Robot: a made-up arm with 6 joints. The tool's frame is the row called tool.
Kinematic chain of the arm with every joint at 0, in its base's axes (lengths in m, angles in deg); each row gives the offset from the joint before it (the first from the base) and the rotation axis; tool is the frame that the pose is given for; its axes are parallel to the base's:
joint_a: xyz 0 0 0.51 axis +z
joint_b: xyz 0.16 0 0 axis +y
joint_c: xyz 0 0 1 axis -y
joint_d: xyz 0 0 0.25 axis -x
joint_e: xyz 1.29 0 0 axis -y
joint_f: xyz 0.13 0 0 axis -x
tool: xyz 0 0 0
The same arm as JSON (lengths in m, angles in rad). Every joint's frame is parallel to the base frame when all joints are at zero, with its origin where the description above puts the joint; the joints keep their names.
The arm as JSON. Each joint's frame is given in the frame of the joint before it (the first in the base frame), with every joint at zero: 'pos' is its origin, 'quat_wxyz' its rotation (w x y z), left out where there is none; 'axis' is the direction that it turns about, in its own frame. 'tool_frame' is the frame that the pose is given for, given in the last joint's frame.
{"length_unit": "m", "angle_unit": "rad", "joints": [
  {"joint": "joint_a", "pos": [0.0, 0.0, 0.51], "axis": "+z"},
  {"joint": "joint_b", "pos": [0.16, 0.0, 0.0], "axis": "+y"},
  {"joint": "joint_c", "pos": [0.0, 0.0, 1.0], "axis": "-y"},
  {"joint": "joint_d", "pos": [0.0, 0.0, 0.25], "axis": "-x"},
  {"joint": "joint_e", "pos": [1.29, 0.0, 0.0], "axis": "-y"},
  {"joint": "joint_f", "pos": [0.13, 0.0, 0.0], "axis": "-x"}
], "tool_frame": {"pos": [0.0, 0.0, 0.0]}}

